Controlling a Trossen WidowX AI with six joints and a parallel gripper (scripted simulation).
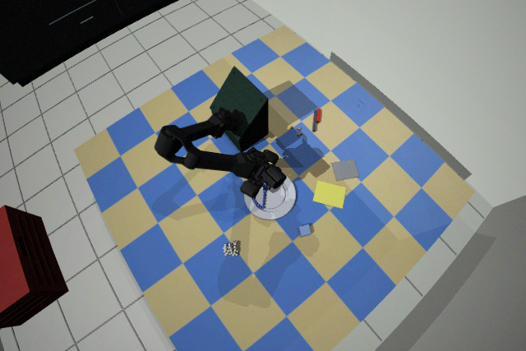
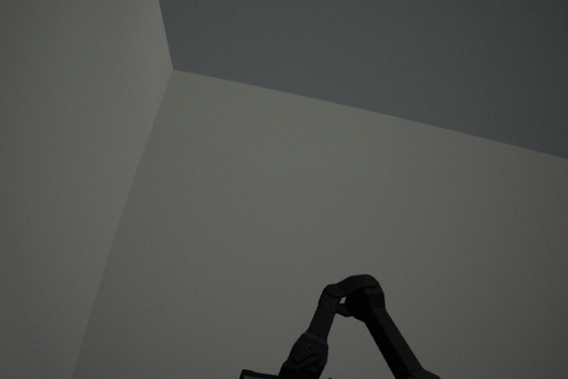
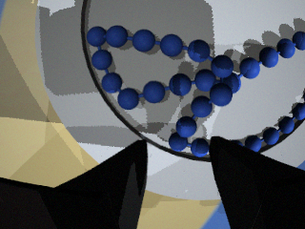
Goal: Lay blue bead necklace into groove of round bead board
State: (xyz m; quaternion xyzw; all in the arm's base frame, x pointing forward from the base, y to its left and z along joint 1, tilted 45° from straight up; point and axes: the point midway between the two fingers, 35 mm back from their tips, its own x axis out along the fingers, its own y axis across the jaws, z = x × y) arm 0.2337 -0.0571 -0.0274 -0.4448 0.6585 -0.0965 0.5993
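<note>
The round white bead board lies 60 mm ahead of my gripper tip and 10 mm below it. Round my gripper tip: small blue cube: 250 mm ahead, 40 mm to the left, 10 mm below; grey square: 320 mm to the left, 140 mm ahead, 20 mm below; yellow pad: 200 mm to the left, 190 mm ahead, 20 mm below.
</note>
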